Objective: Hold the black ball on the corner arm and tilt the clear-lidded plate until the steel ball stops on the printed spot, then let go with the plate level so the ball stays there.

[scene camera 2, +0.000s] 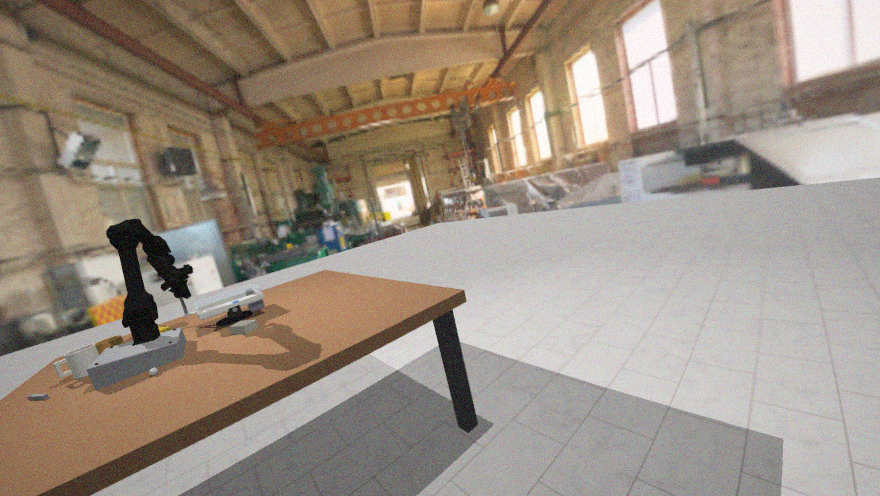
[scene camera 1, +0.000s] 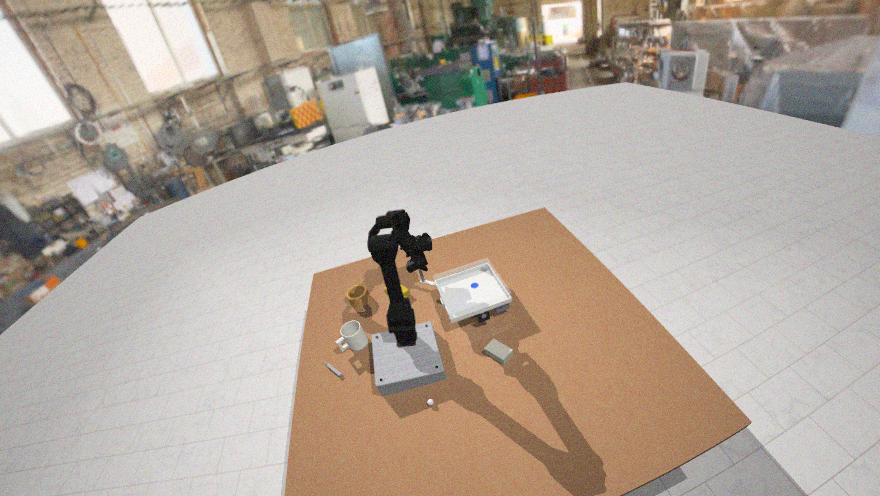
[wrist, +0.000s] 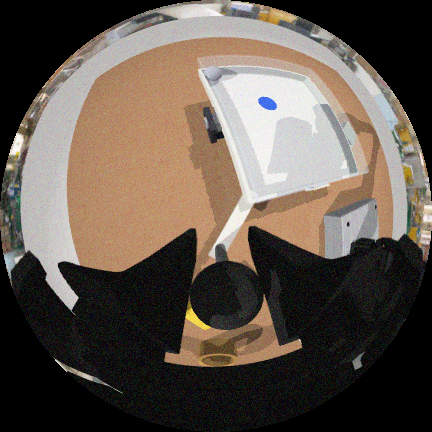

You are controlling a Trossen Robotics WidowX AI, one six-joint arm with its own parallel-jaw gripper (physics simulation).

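White mug (scene camera 2: 78, 360) resting on the table. My gripper (scene camera 1: 427, 267), (scene camera 2: 189, 297), (wrist: 222, 233) is also in view.
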